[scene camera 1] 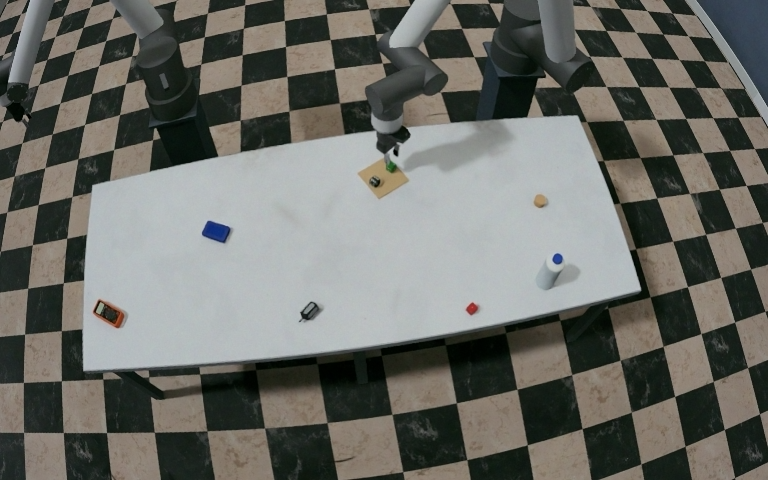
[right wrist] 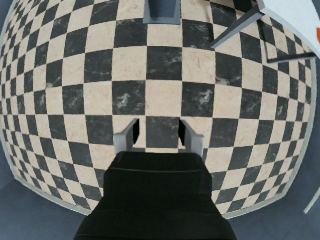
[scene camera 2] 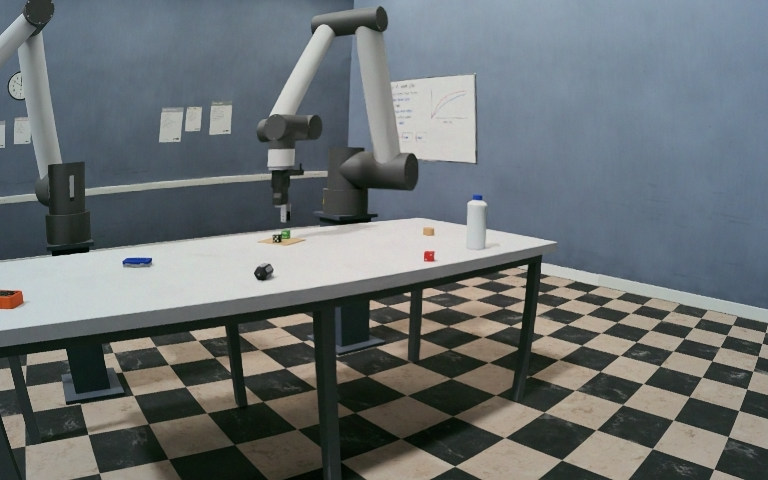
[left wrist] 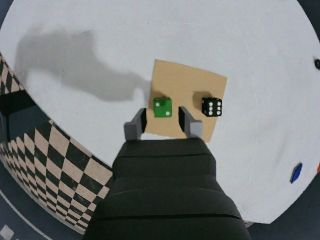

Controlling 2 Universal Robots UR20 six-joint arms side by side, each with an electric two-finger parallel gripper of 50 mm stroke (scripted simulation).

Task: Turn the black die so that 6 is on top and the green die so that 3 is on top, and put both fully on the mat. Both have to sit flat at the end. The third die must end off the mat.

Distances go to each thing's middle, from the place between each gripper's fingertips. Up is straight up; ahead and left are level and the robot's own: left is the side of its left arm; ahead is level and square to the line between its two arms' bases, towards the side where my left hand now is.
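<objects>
There is the tan mat [scene camera 1: 389, 182], and my left gripper is 9 cm above it, 3 cm short of it and 4 cm to the left of it. I also see the white bottle [scene camera 2: 477, 210], which is 54 cm ahead of my left hand and 47 cm to the left of it.
</objects>
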